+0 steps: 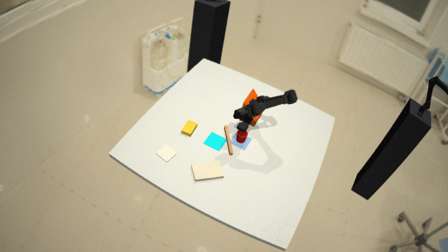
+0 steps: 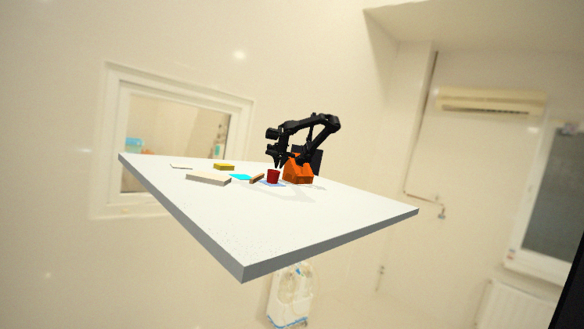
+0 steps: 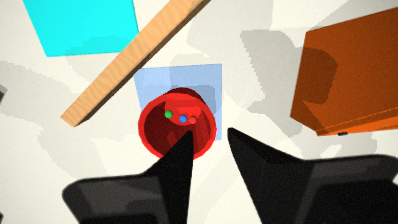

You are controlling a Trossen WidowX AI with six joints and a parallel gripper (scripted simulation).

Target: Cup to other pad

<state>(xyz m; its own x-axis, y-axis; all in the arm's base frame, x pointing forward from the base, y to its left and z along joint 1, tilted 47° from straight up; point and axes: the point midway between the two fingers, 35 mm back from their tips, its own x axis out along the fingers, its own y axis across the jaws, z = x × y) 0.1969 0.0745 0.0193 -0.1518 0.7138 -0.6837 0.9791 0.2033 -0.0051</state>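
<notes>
Right now the red cup is 3 cm ahead of my gripper tip and 5 cm below it. Also, from my gripper tip: wooden stick: 9 cm ahead, 5 cm to the right, 8 cm below; then red marble: 1 cm ahead, 2 cm to the left, 7 cm below; then blue marble: 3 cm ahead, 2 cm to the left, 7 cm below.
</notes>
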